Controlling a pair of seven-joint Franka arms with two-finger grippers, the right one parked.
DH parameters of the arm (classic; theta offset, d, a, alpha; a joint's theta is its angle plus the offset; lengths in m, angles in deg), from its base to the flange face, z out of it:
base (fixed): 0 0 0 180
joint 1: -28.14 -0.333 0 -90
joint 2: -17.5 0 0 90
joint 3: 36.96 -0.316 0.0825 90
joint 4: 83 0 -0.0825 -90
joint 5: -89.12 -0.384 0 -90
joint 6: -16.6 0 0.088 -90
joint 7: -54.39 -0.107 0 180
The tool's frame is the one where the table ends.
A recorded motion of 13 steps. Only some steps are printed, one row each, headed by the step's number.
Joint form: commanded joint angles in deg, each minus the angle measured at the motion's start. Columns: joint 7, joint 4, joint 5, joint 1, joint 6, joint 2, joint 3.
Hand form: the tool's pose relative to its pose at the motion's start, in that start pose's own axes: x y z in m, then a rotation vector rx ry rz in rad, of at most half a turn. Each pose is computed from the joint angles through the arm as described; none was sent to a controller.
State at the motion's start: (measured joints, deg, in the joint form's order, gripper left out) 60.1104 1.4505 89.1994 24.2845 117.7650 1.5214 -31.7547
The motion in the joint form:
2: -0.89 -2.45 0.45 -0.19 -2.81 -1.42 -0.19
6: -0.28 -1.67 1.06 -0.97 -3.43 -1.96 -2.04
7: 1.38 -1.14 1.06 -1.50 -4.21 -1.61 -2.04
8: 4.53 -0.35 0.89 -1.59 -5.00 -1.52 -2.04
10: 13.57 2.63 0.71 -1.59 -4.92 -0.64 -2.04
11: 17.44 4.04 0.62 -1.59 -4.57 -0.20 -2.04
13: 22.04 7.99 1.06 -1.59 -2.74 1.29 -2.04
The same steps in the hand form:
2: 0.0037 -0.0038 -0.0002 -0.0061 -0.0315 0.0072
6: 0.0046 -0.0302 0.0130 -0.0050 -0.0647 -0.0501
7: 0.0013 -0.0362 0.0143 -0.0026 -0.0812 -0.0881
8: -0.0021 -0.0377 0.0208 0.0054 -0.1068 -0.1442
10: -0.0107 -0.0382 0.0352 0.0243 -0.1404 -0.3014
11: -0.0144 -0.0384 0.0413 0.0335 -0.1500 -0.3685
13: -0.0244 -0.0378 0.0545 0.0366 -0.1612 -0.4505

